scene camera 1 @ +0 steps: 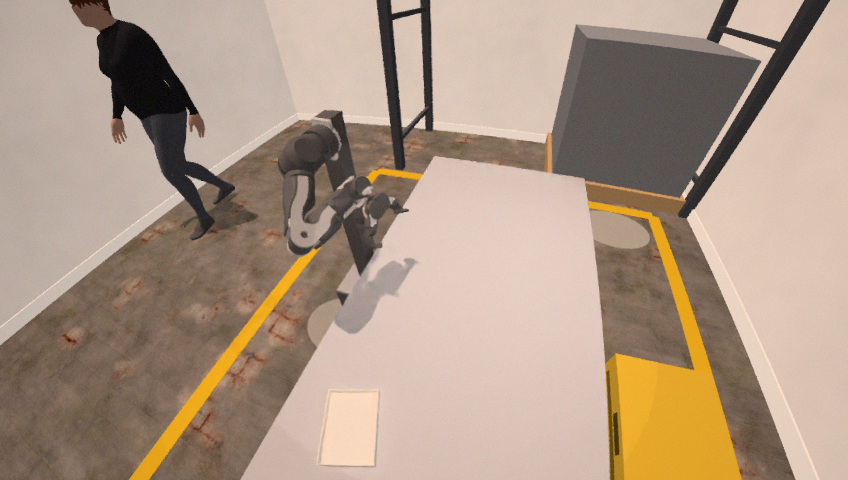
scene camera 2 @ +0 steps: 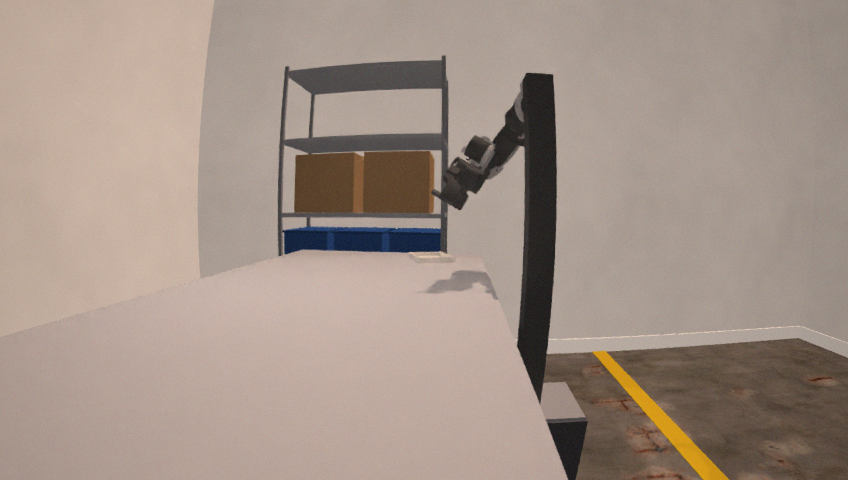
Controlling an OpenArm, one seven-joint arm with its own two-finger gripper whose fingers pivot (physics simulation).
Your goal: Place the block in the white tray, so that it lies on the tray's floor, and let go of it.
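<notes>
The block does not show in either view. The white tray [scene camera 1: 348, 429] [scene camera 2: 437, 259] lies on the table [scene camera 1: 505, 297] [scene camera 2: 297, 356]; in scene camera 1 it is near the bottom of the picture, and its floor is bare. In scene camera 2 it is at the far end of the table on the right. My gripper [scene camera 1: 392, 227] [scene camera 2: 445, 201] is open, with its fingers spread wide and no block between them. It hangs above the table's edge near my mounting post, well away from the tray, and its shadow falls on the table top.
My black mounting post [scene camera 1: 358, 252] [scene camera 2: 539, 208] stands beside the table's edge. A yellow cabinet [scene camera 1: 672, 416] stands at the table's other side. A large grey box [scene camera 1: 648, 113] stands beyond the table's end. A person [scene camera 1: 145, 71] is on the floor at the left. A shelf rack [scene camera 2: 281, 166] holds cartons and blue bins.
</notes>
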